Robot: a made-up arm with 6 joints. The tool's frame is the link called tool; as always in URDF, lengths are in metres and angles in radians. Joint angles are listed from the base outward.
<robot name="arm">
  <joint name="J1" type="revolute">
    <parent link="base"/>
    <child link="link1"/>
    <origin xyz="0.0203 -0.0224 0.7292" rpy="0 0 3.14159"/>
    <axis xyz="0 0 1"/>
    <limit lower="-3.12" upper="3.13"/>
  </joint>
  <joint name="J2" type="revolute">
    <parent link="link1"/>
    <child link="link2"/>
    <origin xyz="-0.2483 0.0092 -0.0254" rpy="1.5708 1.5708 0"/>
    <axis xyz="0 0 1"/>
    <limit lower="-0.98" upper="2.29"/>
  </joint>
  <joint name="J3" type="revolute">
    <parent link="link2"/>
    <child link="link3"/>
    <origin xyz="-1.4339 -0.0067 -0.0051" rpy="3.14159 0 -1.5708"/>
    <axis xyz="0 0 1"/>
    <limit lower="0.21" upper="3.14"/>
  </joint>
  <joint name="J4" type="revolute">
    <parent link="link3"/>
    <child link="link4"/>
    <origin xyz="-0.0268 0.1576 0.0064" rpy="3.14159 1.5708 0"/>
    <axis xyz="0 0 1"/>
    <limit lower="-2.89" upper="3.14"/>
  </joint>
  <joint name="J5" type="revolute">
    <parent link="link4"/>
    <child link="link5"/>
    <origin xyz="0.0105 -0.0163 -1.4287" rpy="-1.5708 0 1.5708"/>
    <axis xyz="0 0 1"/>
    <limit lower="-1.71" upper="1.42"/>
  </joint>
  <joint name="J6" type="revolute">
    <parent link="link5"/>
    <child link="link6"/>
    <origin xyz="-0.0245 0.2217 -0.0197" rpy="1.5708 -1.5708 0"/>
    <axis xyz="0 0 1"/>
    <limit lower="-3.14" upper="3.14"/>
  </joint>
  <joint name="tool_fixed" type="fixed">
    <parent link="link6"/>
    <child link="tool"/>
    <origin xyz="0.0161 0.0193 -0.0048" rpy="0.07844 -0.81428 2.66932"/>
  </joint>
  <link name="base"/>
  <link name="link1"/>
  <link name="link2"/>
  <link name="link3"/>
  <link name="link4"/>
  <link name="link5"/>
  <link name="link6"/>
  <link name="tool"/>
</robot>
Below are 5 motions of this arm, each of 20 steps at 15 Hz.
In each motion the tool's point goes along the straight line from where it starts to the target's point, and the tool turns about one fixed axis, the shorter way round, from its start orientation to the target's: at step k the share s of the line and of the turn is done. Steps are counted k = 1, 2, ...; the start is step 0. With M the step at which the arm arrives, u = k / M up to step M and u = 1 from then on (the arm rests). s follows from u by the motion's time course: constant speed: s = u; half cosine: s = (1 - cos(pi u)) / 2; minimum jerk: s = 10 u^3 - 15 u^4 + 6 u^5.
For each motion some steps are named. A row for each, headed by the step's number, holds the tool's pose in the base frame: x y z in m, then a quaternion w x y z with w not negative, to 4 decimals.
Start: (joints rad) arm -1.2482 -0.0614 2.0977 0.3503 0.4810 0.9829
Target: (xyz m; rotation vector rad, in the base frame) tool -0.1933 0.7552 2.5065 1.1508 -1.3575 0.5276
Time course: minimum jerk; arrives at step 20
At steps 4, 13, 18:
4: -0.2152 0.9003 3.2390 0.3070 0.8423 -0.4322 -0.0970
13: -0.1988 0.7914 2.6893 0.5423 0.6040 -0.5645 0.1496
18: -0.1935 0.7565 2.5132 0.5975 0.5004 -0.5849 0.2248

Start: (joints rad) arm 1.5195 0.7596 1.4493 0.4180 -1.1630 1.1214
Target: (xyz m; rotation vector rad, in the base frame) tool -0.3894 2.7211 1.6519 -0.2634 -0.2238 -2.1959
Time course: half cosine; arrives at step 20
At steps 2, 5, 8, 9, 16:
2: 0.1845 2.4149 2.6771 0.3637 0.0295 0.2460 -0.8980
5: 0.1127 2.4532 2.5489 0.3767 0.0123 0.2048 -0.9033
8: -0.0044 2.5157 2.3397 0.3961 -0.0157 0.1368 -0.9078
9: -0.0492 2.5396 2.2596 0.4030 -0.0264 0.1105 -0.9081
16: -0.3332 2.6911 1.7523 0.4381 -0.0933 -0.0571 -0.8922

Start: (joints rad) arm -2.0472 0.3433 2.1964 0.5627 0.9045 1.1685
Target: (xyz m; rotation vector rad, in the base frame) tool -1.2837 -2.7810 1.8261 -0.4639 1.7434 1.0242
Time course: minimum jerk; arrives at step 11
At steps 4, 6, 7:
4: -0.2284 -0.7805 3.0011 0.0255 0.4275 -0.8604 -0.2762
6: -0.6941 -1.6634 2.4825 0.2219 -0.3397 0.8403 0.3595
7: -0.9192 -2.0901 2.2319 0.3366 -0.2875 0.8073 0.3903

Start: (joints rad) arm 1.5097 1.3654 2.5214 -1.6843 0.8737 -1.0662
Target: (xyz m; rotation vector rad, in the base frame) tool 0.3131 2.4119 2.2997 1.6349 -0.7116 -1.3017
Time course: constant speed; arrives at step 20
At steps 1, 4, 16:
1: 0.3704 2.1181 2.4410 0.1480 0.6459 -0.1871 -0.7252
4: 0.3613 2.1645 2.4187 0.1983 0.6546 -0.2052 -0.7001
16: 0.3252 2.3500 2.3294 0.3905 0.6659 -0.2696 -0.5756

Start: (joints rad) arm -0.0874 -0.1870 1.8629 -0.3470 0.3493 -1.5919
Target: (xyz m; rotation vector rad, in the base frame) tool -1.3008 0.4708 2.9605 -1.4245 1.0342 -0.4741
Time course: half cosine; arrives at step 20
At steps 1, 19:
1: -0.9645 0.0218 3.4232 0.6956 -0.3459 0.6296 -0.0013
19: -1.2987 0.4680 2.9634 0.6134 -0.6162 0.4498 -0.2044

